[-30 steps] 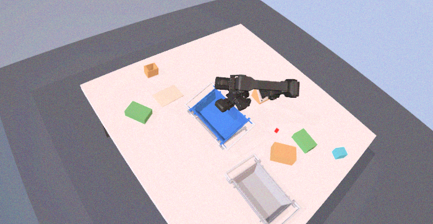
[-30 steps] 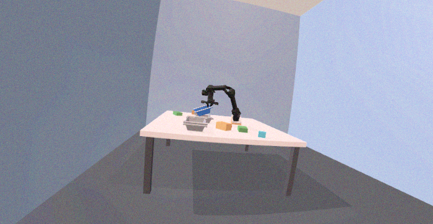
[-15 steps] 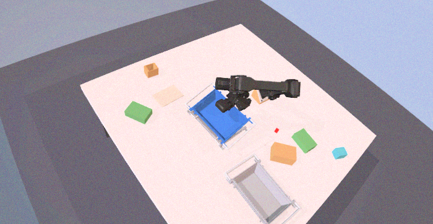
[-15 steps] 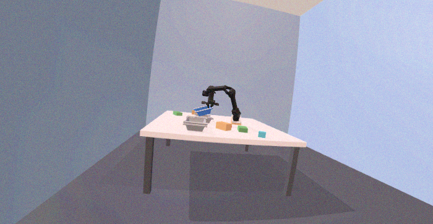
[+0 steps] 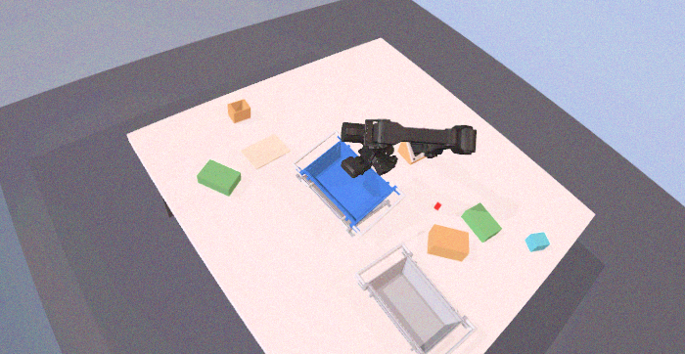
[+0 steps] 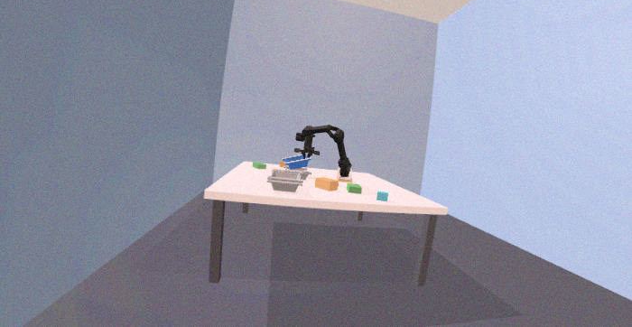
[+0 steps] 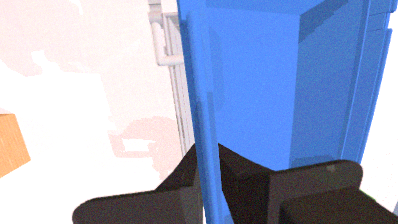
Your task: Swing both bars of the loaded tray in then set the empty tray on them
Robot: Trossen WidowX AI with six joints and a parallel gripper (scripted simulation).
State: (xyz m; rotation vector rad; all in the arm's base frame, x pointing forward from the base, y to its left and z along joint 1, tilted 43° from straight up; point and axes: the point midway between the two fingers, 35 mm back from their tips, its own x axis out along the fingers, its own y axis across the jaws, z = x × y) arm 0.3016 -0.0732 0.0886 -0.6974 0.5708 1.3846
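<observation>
The blue tray lies 70 mm ahead of my gripper tip and 10 mm above it. Round my gripper tip: cyan cube: 540 mm to the left, 400 mm behind, 90 mm below; flat sheet: 320 mm to the right, 160 mm ahead, 110 mm below; orange box: 340 mm to the left, 110 mm behind, 80 mm below.
</observation>
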